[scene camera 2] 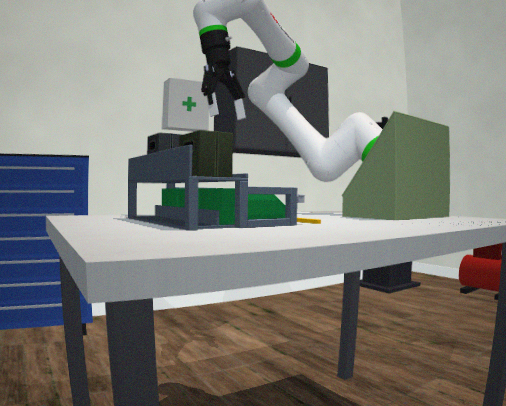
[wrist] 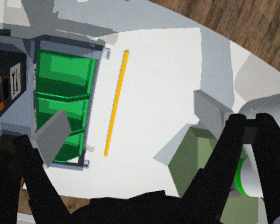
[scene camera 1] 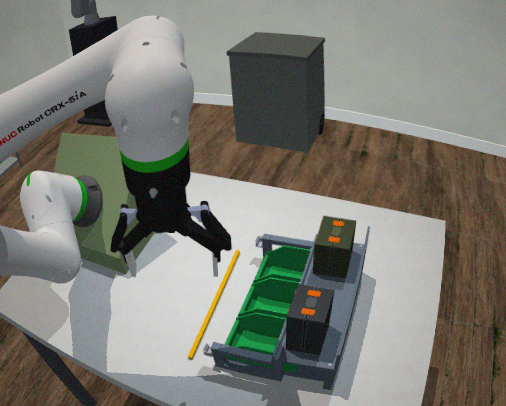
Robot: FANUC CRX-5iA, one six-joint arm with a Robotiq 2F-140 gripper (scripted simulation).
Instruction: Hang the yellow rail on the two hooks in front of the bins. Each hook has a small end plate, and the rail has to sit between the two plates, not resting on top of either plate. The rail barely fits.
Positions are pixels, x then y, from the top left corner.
Labels:
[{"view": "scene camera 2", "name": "my gripper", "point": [228, 117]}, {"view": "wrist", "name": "my gripper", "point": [130, 111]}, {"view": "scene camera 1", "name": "my gripper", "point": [173, 270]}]

